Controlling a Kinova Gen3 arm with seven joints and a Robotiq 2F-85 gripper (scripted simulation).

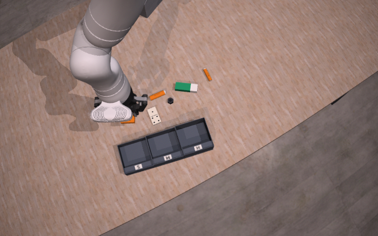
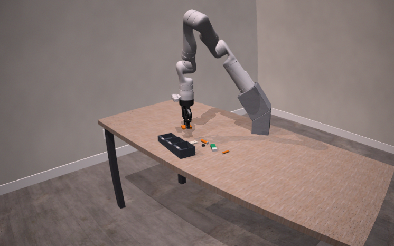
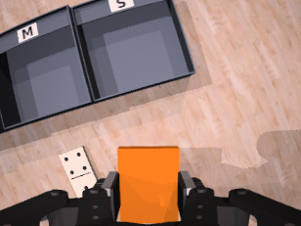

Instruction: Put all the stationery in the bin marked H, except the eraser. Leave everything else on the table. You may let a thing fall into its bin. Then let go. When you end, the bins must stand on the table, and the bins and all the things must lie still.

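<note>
Now: the domino 8 cm below my hand, 6 cm to the left of it and 2 cm ahead of it. Also, from my hand: bin marked H (12 cm ahead, 6 cm below, 4 cm to the left); orange marker (10 cm to the left, 8 cm below, 3 cm behind); orange notepad (2 cm below).
</note>
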